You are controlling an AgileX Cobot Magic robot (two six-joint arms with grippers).
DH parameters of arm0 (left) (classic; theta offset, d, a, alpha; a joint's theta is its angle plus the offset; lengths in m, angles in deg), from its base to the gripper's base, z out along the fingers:
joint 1: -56.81 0.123 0 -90
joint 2: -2.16 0 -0.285 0
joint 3: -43.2 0 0.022 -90
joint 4: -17.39 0.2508 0 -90
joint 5: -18.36 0 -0.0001 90
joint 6: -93.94 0.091 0 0
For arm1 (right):
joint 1: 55.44 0.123 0 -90
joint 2: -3.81 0 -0.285 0
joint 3: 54.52 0 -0.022 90
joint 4: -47.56 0.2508 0 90
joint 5: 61.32 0 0.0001 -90
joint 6: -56.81 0.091 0 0
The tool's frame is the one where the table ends.
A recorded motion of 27 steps. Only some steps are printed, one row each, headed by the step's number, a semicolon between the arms.
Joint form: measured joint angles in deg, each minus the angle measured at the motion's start. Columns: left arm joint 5, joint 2, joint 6, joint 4, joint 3, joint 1; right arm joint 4, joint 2, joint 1, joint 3, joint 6, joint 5.
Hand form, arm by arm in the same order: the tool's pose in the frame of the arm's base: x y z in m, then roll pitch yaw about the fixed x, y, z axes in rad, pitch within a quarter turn. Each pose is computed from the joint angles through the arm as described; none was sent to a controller.
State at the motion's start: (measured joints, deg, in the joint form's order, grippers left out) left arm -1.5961 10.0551 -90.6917 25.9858 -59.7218 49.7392; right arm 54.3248 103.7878 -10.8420 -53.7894 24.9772 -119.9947
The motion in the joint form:
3: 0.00 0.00 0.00 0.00 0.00 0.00; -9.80 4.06 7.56 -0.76 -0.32 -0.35
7: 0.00 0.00 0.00 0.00 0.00 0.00; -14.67 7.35 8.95 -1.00 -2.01 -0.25
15: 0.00 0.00 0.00 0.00 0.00 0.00; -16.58 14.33 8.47 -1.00 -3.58 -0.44
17: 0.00 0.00 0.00 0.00 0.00 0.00; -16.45 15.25 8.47 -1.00 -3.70 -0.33
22: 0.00 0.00 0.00 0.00 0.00 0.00; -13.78 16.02 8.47 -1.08 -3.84 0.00
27: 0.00 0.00 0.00 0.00 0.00 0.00; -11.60 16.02 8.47 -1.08 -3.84 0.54
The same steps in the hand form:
3: 0.0536 -0.0020 0.1828 2.8680 1.3040 2.7878; 0.2145 0.2693 0.2732 -2.9368 0.2209 -1.6268
7: 0.0536 -0.0020 0.1828 2.8680 1.3040 2.7878; 0.2185 0.2778 0.2549 -2.8958 0.1244 -1.5442
15: 0.0536 -0.0020 0.1828 2.8680 1.3040 2.7878; 0.2309 0.2850 0.2113 -2.9484 0.0014 -1.5179
17: 0.0536 -0.0020 0.1828 2.8680 1.3040 2.7878; 0.2317 0.2863 0.2054 -2.9592 -0.0085 -1.5164
22: 0.0536 -0.0020 0.1828 2.8680 1.3040 2.7878; 0.2297 0.2898 0.2004 -2.9960 0.0133 -1.5333
27: 0.0536 -0.0020 0.1828 2.8680 1.3040 2.7878; 0.2278 0.2922 0.2002 -3.0173 0.0423 -1.5495

